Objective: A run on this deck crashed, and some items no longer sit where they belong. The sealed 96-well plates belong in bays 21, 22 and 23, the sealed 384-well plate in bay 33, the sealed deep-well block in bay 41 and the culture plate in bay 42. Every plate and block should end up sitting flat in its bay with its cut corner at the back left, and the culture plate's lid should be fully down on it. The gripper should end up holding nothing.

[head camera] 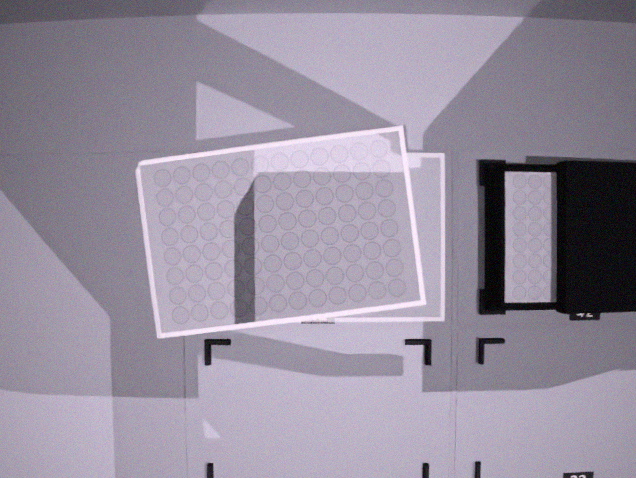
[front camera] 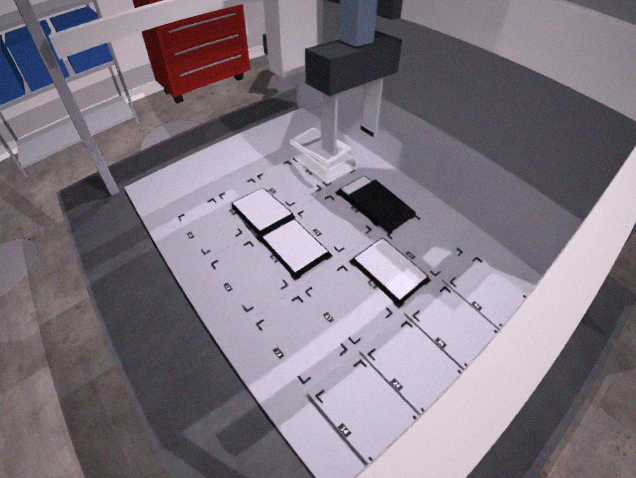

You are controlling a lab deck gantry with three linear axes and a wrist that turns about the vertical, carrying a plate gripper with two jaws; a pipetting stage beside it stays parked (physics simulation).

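Places are measured from the robot's base along level axes (x ahead, y left, z up), in centimetres.
Pixels of known places: gripper, fingertip midpoint: (front camera: 349,141); robot's base, link origin: (front camera: 180,217).
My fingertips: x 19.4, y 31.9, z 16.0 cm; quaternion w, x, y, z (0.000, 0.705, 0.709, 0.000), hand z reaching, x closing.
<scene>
For each thing: its top centre in the pictures, then the offset to it from my fingertips. "spot": a spot on its surface instead.
- clear plate with round wells, top centre: (head camera: 278,232) (front camera: 319,142) dy +4.7, dx -14.7, dz -10.3 cm
- clear piece, top centre: (head camera: 317,237) (front camera: 323,151) dy +4.5, dx -13.0, dz -11.8 cm
- pale plate with wells, top centre: (head camera: 601,237) (front camera: 370,195) dy +4.5, dx +3.4, dz -14.5 cm
- black lid-like slab, top centre: (front camera: 382,201) dy +4.5, dx +7.0, dz -13.8 cm
- bay 22, surface spot: (front camera: 295,245) spot: dy -17.0, dx +4.3, dz -14.6 cm
- plain white-topped plate, top centre: (front camera: 390,267) dy -6.2, dx +19.8, dz -14.5 cm
In bay 41 a clear plate with round wells (front camera: 321,146) (head camera: 280,231) lies turned askew on top of another clear piece (front camera: 334,173) (head camera: 434,236), probably the deep-well block. In bay 42 a pale plate with wells (front camera: 357,185) (head camera: 529,236) is mostly covered by a black lid-like slab (front camera: 383,204) (head camera: 598,236) shifted right. A white-topped plate (front camera: 262,208) at bay 21 meets the plate in bay 22 (front camera: 295,245), its adjoining edge seemingly raised. A plain white-topped plate (front camera: 390,269) sits in bay 33. My gripper (front camera: 350,142) is open above bay 41; its jaws do not show in the head view.
Raised stations (front camera: 437,328) line the deck's right side. A pale rail (front camera: 539,328) crosses the front view at the lower right. A red drawer cabinet (front camera: 200,51) and a shelf with blue bins (front camera: 89,59) stand behind the deck.
</scene>
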